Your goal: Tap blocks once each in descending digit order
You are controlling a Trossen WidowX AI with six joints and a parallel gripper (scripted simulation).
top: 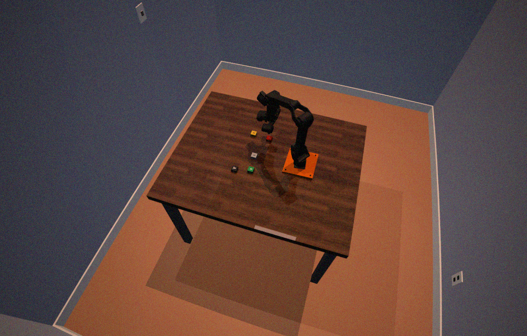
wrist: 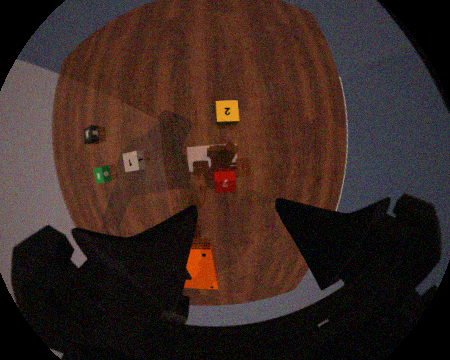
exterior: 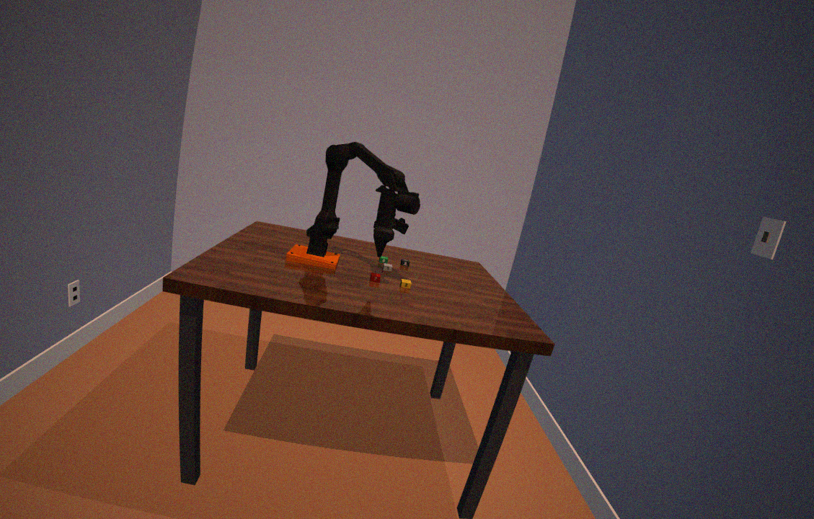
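Right now the red block is 80 mm below my gripper tip and 10 mm to the left of it. Round my gripper tip: white block (160 mm to the left, 80 mm below, 70 mm ahead); then yellow block (110 mm ahead, 80 mm below, 10 mm to the right); then green block (260 mm to the left, 80 mm below, 60 mm ahead).
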